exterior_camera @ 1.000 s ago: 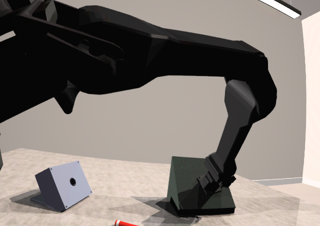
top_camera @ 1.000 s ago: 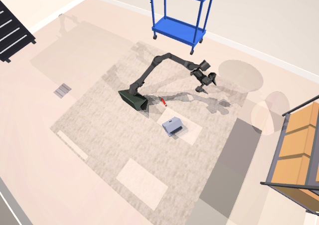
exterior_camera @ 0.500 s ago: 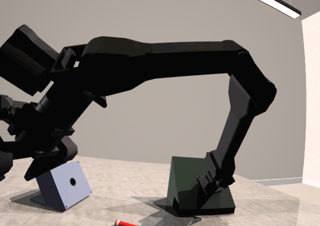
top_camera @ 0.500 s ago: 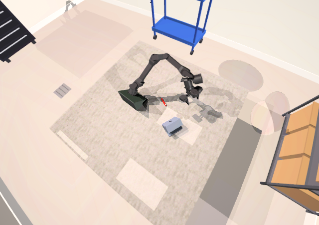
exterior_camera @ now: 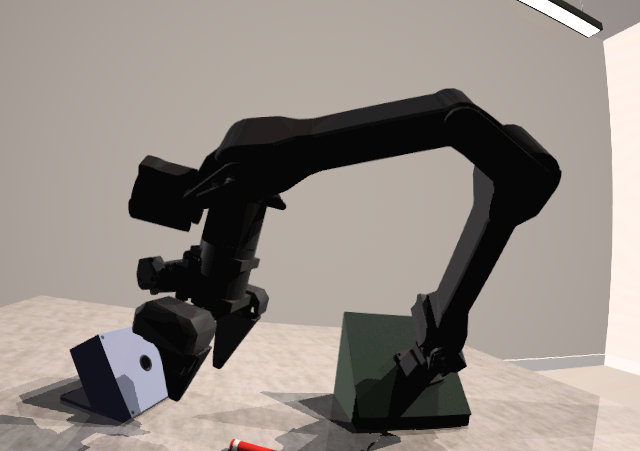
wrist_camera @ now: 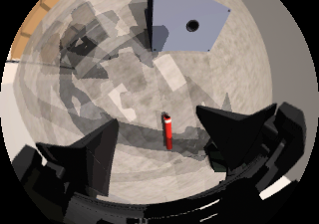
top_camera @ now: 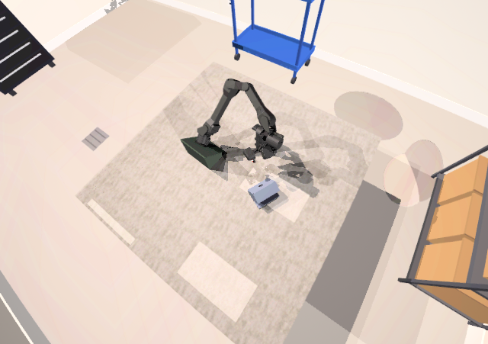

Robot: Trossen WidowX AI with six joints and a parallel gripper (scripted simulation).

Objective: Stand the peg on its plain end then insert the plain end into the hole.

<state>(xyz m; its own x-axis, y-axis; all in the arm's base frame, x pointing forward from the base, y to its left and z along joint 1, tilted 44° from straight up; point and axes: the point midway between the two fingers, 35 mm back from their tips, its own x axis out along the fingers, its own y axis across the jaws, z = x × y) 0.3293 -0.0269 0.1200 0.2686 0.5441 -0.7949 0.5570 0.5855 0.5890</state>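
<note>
My gripper tip is 6 cm past the peg, 1 cm to the right of it and 8 cm above it. The rest, counted from my gripper tip: sloped panel (8 cm ahead, 15 cm to the right, 4 cm below).
</note>
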